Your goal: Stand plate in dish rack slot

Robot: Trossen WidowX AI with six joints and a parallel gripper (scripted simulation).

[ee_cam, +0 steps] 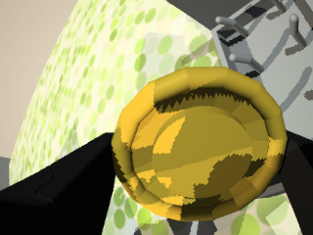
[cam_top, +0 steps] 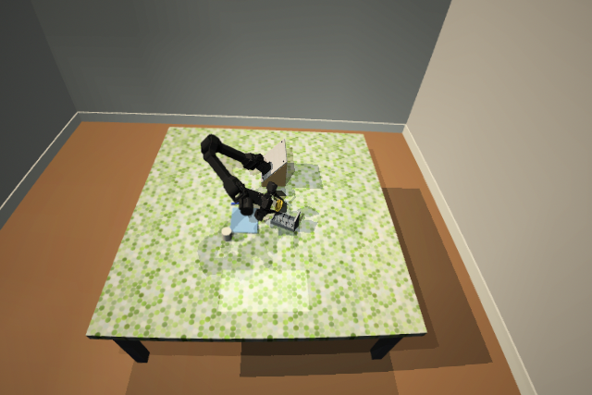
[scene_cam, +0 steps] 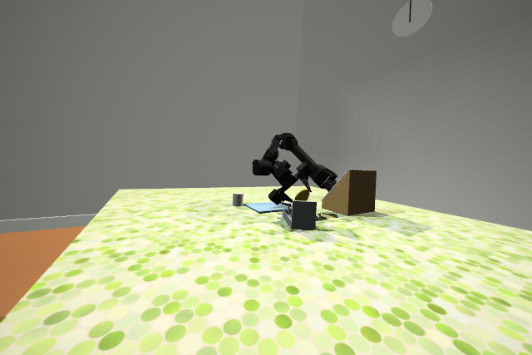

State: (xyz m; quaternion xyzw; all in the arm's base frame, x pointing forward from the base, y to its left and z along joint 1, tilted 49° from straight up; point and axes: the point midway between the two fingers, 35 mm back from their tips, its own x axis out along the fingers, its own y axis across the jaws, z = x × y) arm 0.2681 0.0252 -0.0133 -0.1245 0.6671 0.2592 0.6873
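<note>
The dish rack lies 50 mm below my gripper tip, 50 mm ahead of it and 20 mm to the left of it. Round my gripper tip: yellow plate: 10 mm to the right; then light blue mat: 180 mm to the right, 70 mm below, 30 mm ahead; then blue spoon: 190 mm to the right, 80 mm behind, 70 mm below.
</note>
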